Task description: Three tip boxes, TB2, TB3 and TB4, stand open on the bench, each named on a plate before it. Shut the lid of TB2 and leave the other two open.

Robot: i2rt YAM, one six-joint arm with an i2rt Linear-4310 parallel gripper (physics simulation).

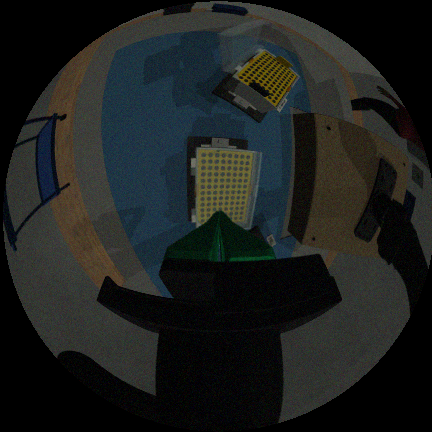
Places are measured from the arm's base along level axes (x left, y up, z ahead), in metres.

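Pixels of known places: gripper, between the fingertips: [218, 216]; arm's base, origin of its link: [377, 202].
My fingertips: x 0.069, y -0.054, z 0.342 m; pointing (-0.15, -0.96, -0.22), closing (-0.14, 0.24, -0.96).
For each thing: its top centre in the pictures, then the offset to it from my fingertips. "spot": a spot on its surface instead. Level surfaces: height alone.
- middle tip box, centre of its top: [236, 193] dx -0.002, dy -0.061, dz -0.040 m
- box's clear lid, a spot on its surface: [255, 187] spot: dx -0.013, dy -0.061, dz -0.066 m
- far tip box, centre of its top: [275, 71] dx -0.217, dy -0.064, dz -0.074 m
- third box, centre of its top: [264, 268] dx +0.181, dy -0.073, dz -0.158 m
- small name plate, a spot on its surface: [271, 240] spot: dx +0.146, dy -0.137, dz -0.203 m
- blue mat, height of its surface: dy -0.138 m
My gripper [218, 216], with green fingers, is shut and empty. Its tips are over the near edge of the middle tip box [224, 185]. That box's clear lid [255, 187] lies over its yellow rack, which looks pale through it; whether it is fully seated cannot be told. A far tip box [267, 77] at the upper right shows a bright yellow rack, and its clear lid [240, 45] stands open. A third box [257, 233] is mostly hidden behind the fingers, with a small name plate [271, 240] showing; its lid cannot be seen. The names on the plates are too small to read.
The boxes stand on a blue mat [145, 150]. A tan board [345, 185] with a dark base, carrying part of the black arm, is at the right. A wooden strip [62, 150] runs down the left, with a blue framed object [47, 160] beyond it.
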